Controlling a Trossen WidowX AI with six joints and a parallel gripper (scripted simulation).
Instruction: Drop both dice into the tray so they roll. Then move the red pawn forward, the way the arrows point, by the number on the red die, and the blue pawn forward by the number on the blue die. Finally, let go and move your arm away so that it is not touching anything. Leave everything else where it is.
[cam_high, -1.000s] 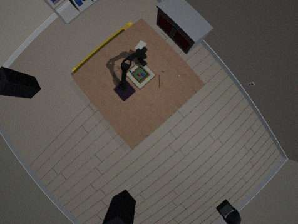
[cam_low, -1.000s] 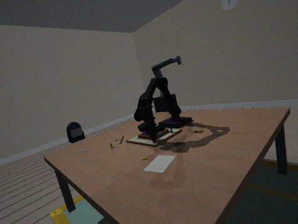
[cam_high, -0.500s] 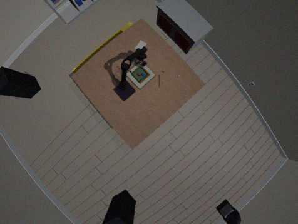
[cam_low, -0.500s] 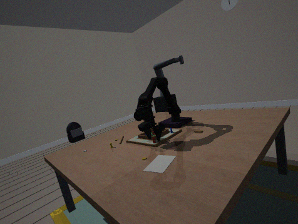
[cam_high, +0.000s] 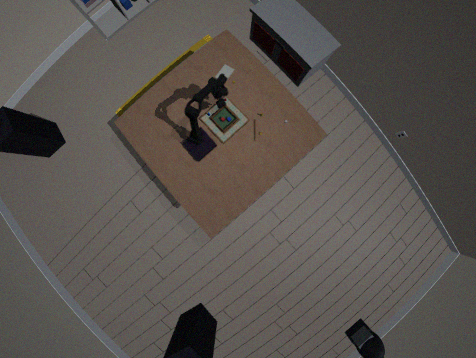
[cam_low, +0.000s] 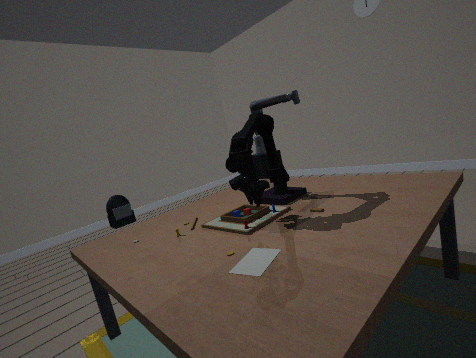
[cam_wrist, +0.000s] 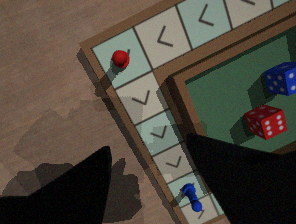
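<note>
The blue pawn lies 12 cm behind my gripper tip, 6 cm below it and 2 cm to the right of it. From my gripper tip the other things lie so: white sheet (21 cm to the left, 20 cm ahead, 8 cm below); then red pawn (6 cm below, 6 cm ahead).
</note>
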